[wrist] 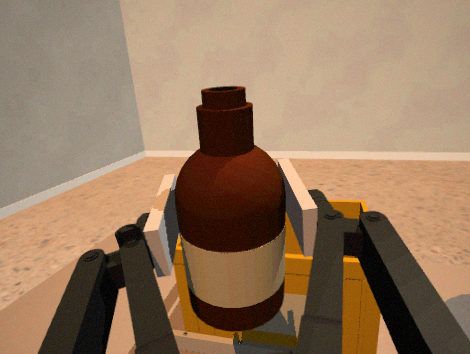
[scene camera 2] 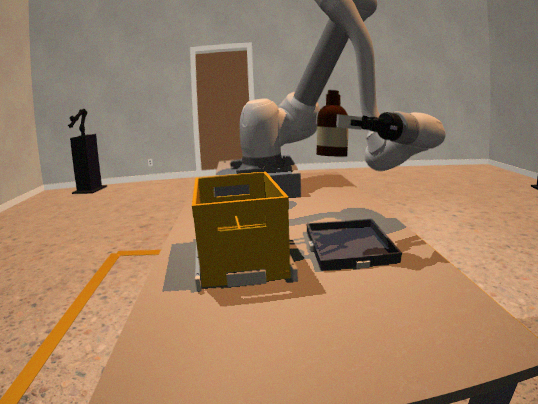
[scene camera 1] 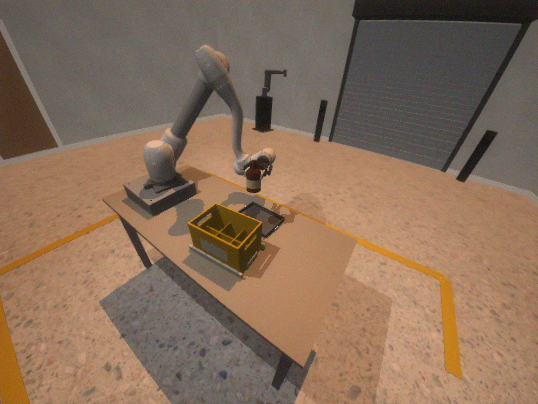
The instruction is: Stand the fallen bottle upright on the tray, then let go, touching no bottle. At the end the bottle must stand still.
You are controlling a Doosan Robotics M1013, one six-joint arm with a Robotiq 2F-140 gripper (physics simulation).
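Places are measured from the arm's base along level axes (x ahead, y left, z up), in metres.
Where they show: gripper, between the fingertips: point(wrist: 229, 185) point(scene camera 2: 326, 119) point(scene camera 1: 252, 175); arm's base, origin of its link: point(scene camera 2: 262, 167) point(scene camera 1: 165, 182).
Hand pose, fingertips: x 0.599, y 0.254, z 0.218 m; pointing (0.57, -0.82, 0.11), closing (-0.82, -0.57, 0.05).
Observation:
Things, the pixels of their centre, and the offset from my fingertips. "spot": a spot on its surface instead. Level surfaces: height alone.
- brown bottle, middle of its body: point(wrist: 231, 205) point(scene camera 2: 332, 122) point(scene camera 1: 253, 175) dy +0.014, dx -0.010, dz -0.009 m
- dark square tray, a spot on its surface: point(scene camera 2: 395, 256) spot: dy +0.155, dx +0.101, dz -0.299 m
- yellow crate, middle of its body: point(wrist: 279, 270) point(scene camera 2: 237, 222) point(scene camera 1: 226, 236) dy -0.210, dx +0.064, dz -0.228 m
- table, height of its surface: dz -0.316 m
A brown bottle point(scene camera 1: 253, 180) point(scene camera 2: 332, 125) point(wrist: 232, 200) with a cream label is held upright, neck up, well above the table. My gripper point(scene camera 2: 345, 121) point(wrist: 229, 185) is shut on the bottle's body, with one pale finger pad on each side; it reaches the bottle level from the side. The dark square tray point(scene camera 1: 276, 227) point(scene camera 2: 395, 256) lies flat on the table beside the yellow crate, below the height of the bottle. The bottle and the tray are apart. In scene camera 1 the fingers are small and partly hidden behind the bottle.
A yellow crate point(scene camera 1: 215, 246) point(scene camera 2: 242, 250) point(wrist: 362, 300) with dividers stands on the table point(scene camera 1: 300, 280) point(scene camera 2: 325, 340) next to the tray, between pale rails. The arm's base point(scene camera 1: 160, 196) stands at the table's far end.

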